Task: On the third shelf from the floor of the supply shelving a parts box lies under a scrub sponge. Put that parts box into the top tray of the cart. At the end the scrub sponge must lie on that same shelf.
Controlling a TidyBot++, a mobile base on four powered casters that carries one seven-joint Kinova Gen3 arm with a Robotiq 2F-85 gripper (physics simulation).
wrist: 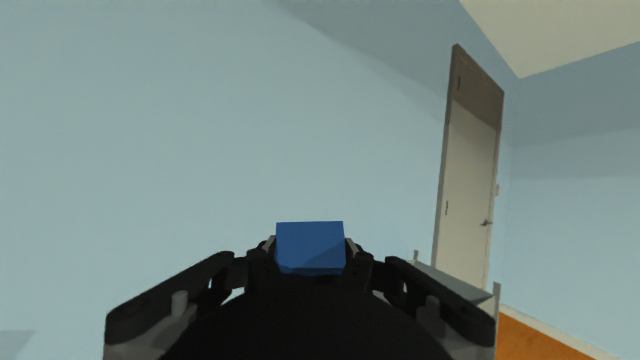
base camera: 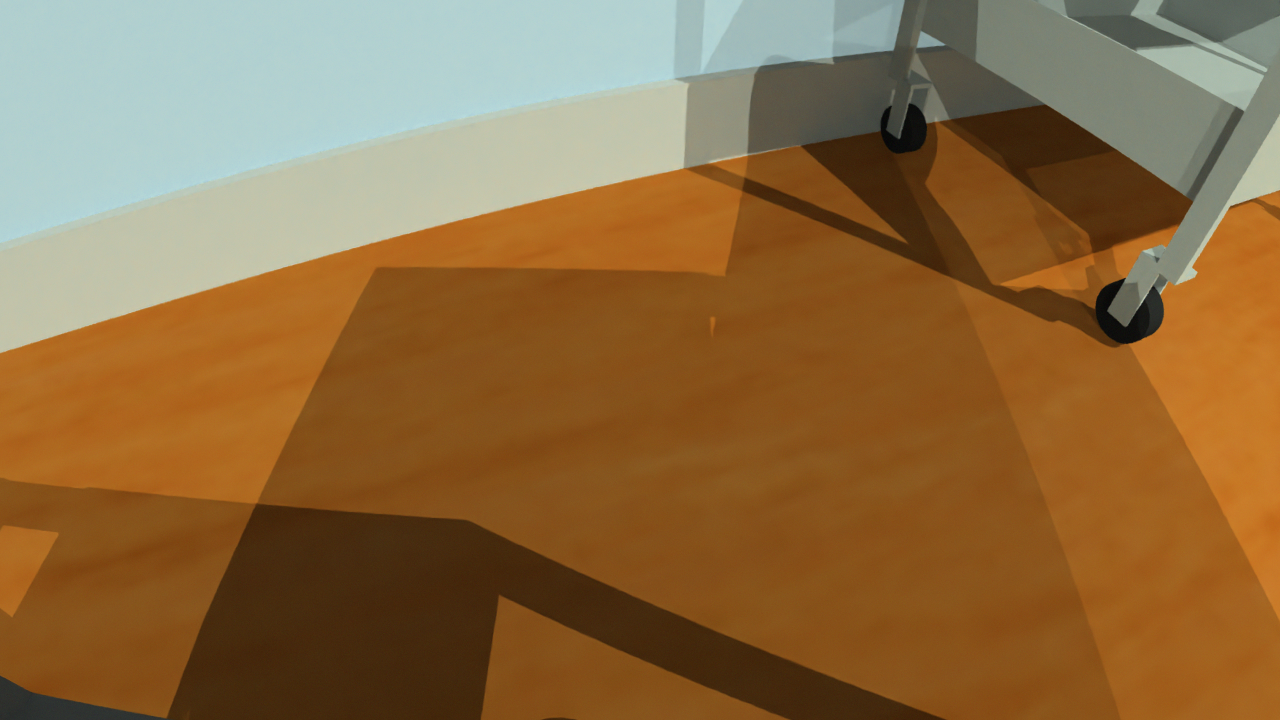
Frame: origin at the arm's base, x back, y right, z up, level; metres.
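Seen in the pictures: gripper, fingertip midpoint: (wrist: 310,247).
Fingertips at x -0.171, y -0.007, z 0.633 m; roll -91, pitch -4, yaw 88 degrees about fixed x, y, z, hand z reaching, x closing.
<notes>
Offsets run from my fingertips to a thing's top centre. "pt": to the spot under its first point. Level surfaces: height alone.
A blue parts box @(dy +0.002, dx +0.010, dz +0.028 m) (wrist: 310,245) is between the fingertips of my gripper (wrist: 310,247), which is shut on it, at the lower middle of the wrist view. The cart shows in part: its lower tray side @(dy +0.320, dx -0.447, dz -0.830 m) (base camera: 1092,98) and casters at the upper right of the base view, and its top tray @(pt dy +0.717, dx -0.603, dz -0.322 m) (wrist: 452,281) partly behind the right finger at the lower right of the wrist view. The held box is to the left of the cart's top tray in the wrist view. The supply shelving and the scrub sponge do not show in either view.
A light blue wall (base camera: 358,80) (wrist: 200,125) with a pale baseboard (base camera: 447,170) runs behind the cart. A door (wrist: 470,190) stands at the right in the wrist view. Shadows fall across the orange floor @(dz -1.030 m) (base camera: 626,402) before the cart.
</notes>
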